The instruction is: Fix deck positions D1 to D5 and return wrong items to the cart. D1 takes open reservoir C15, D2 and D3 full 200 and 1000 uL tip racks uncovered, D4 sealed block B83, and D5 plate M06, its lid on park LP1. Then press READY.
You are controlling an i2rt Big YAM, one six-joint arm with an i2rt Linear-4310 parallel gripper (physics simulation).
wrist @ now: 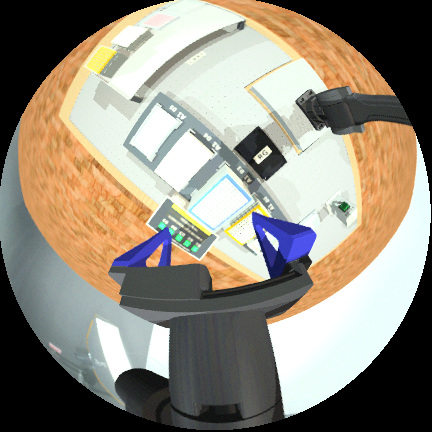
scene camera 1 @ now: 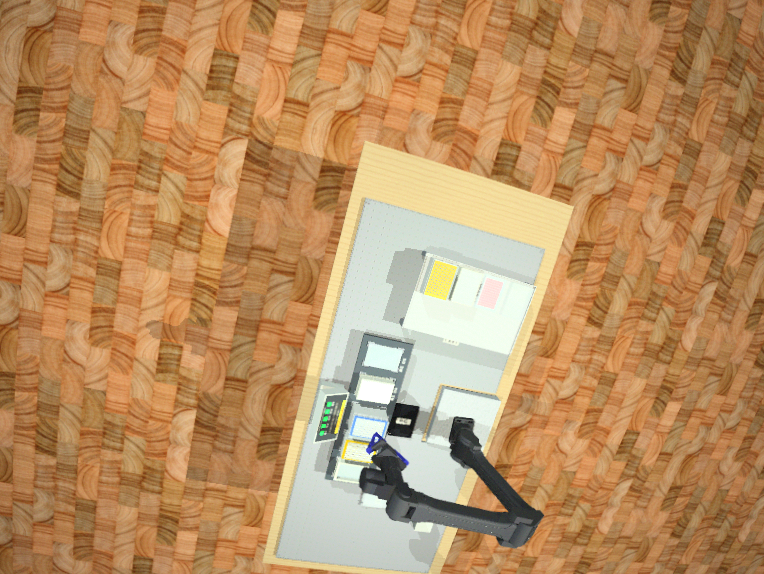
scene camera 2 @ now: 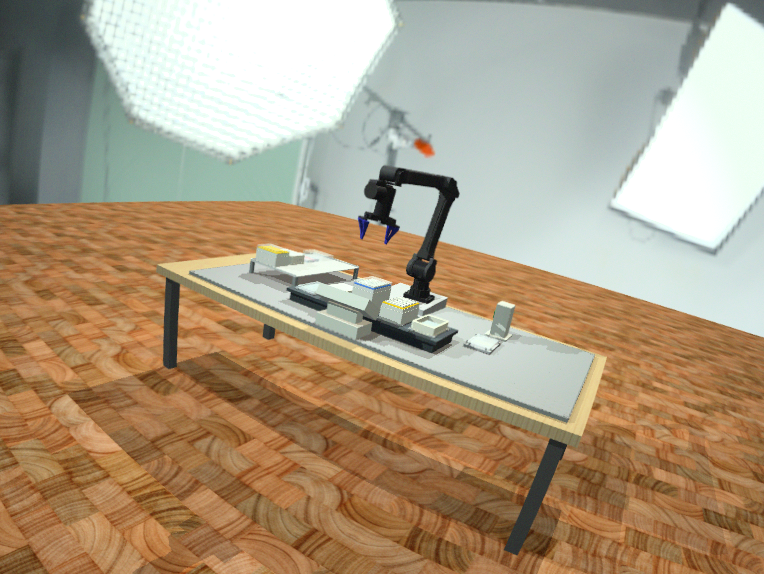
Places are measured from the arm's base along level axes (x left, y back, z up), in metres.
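Pixels of known places: gripper, between the fingertips: (wrist: pixel 209 223) (scene camera 1: pixel 384 441) (scene camera 2: pixel 373 241); arm's base, origin of its link: (wrist: pixel 313 109) (scene camera 1: pixel 461 430) (scene camera 2: pixel 418 297).
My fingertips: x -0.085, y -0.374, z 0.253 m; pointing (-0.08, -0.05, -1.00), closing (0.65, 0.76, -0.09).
Note:
Ahead of a thing's pixels: the offset from my fingertips to its top centre. "spot": to the spot under its first point.
My gripper (scene camera 1: pixel 387 449) (scene camera 2: pixel 374 240) (wrist: pixel 209 223) is open and empty, high above the deck's D2–D3 end. A pale plate {dx -0.204, dy -0.010, dz -0.220 m} (scene camera 1: pixel 383 356) (wrist: pixel 156 132) lies at D5, a white block {dx -0.081, dy -0.023, dz -0.187 m} (scene camera 1: pixel 375 390) (wrist: pixel 185 159) at D4. A tall blue-edged tip rack {dx +0.043, dy -0.032, dz -0.131 m} (scene camera 1: pixel 369 427) (scene camera 2: pixel 372 283) (wrist: pixel 221 202) stands at D3. A yellow-edged tip rack {dx +0.167, dy -0.043, dz -0.170 m} (scene camera 1: pixel 355 451) (scene camera 2: pixel 400 305) (wrist: pixel 245 227) stands at D2. An open reservoir {dx +0.290, dy -0.053, dz -0.203 m} (scene camera 1: pixel 348 472) (scene camera 2: pixel 430 324) is at D1, largely hidden in the wrist view. The green button {spot: dx +0.443, dy +0.274, dz -0.198 m} (wrist: pixel 343 206) shows on its post {spot: dx +0.487, dy +0.239, dz -0.196 m} (scene camera 2: pixel 503 317). Item codes are unreadable.
The cart {dx -0.446, dy +0.276, dz -0.216 m} (scene camera 1: pixel 469 324) (scene camera 2: pixel 321 266) holds a yellow rack {dx -0.533, dy +0.123, dz -0.151 m} (scene camera 1: pixel 440 279) (scene camera 2: pixel 272 254) (wrist: pixel 101 59), a white item {dx -0.520, dy +0.230, dz -0.180 m} (scene camera 1: pixel 467 285) and a pink item {dx -0.507, dy +0.338, dz -0.205 m} (scene camera 1: pixel 491 292). A panel {spot: dx +0.026, dy -0.174, dz -0.162 m} (scene camera 1: pixel 330 417) with green marks borders the deck. A black box {dx +0.078, dy +0.130, dz -0.268 m} (scene camera 1: pixel 403 420) (wrist: pixel 260 152) and a flat pale piece {dx +0.457, dy +0.095, dz -0.264 m} (scene camera 2: pixel 482 342) are near.

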